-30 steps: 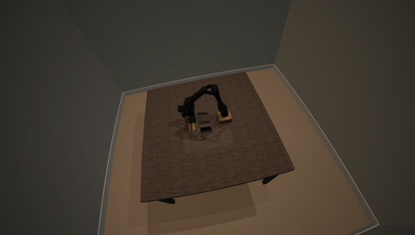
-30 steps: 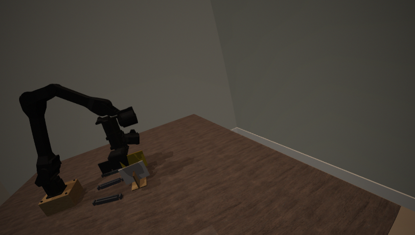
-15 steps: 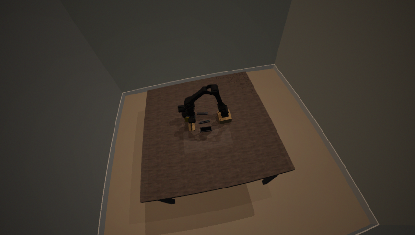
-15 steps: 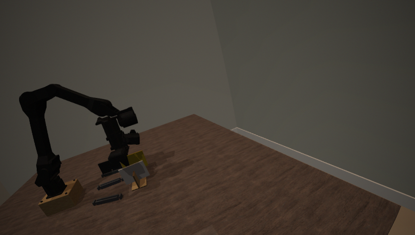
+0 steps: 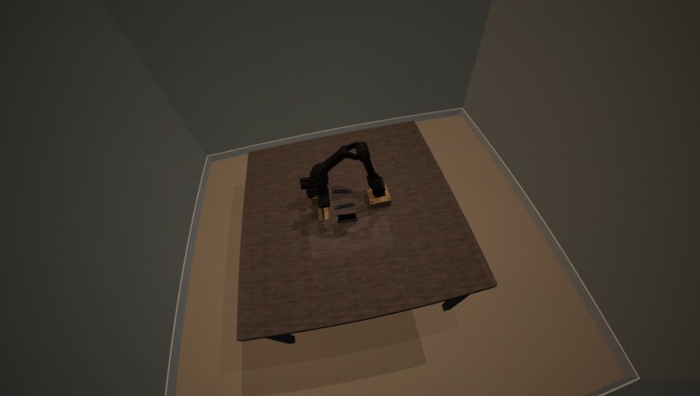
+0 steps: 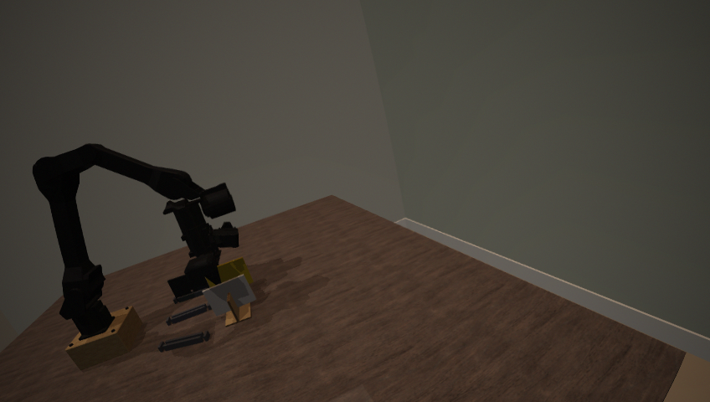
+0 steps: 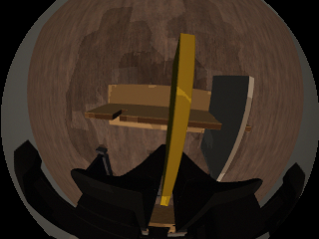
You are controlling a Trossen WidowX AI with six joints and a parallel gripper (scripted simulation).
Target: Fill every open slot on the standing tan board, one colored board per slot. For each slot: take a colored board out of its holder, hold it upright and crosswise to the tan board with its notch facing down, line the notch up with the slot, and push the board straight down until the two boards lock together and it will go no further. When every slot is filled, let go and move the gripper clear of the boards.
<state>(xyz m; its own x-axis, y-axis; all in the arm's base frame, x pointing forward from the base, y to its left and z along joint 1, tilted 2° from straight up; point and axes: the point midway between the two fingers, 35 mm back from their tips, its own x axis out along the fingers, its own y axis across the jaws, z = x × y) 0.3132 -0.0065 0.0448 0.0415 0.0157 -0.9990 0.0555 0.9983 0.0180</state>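
My gripper tip is now 3 cm short of the yellow board and 1 cm below it. The rest, counted from my gripper tip: tan board: 4 cm below, 2 cm ahead; then dark board: 12 cm to the left, 11 cm behind, 3 cm below.
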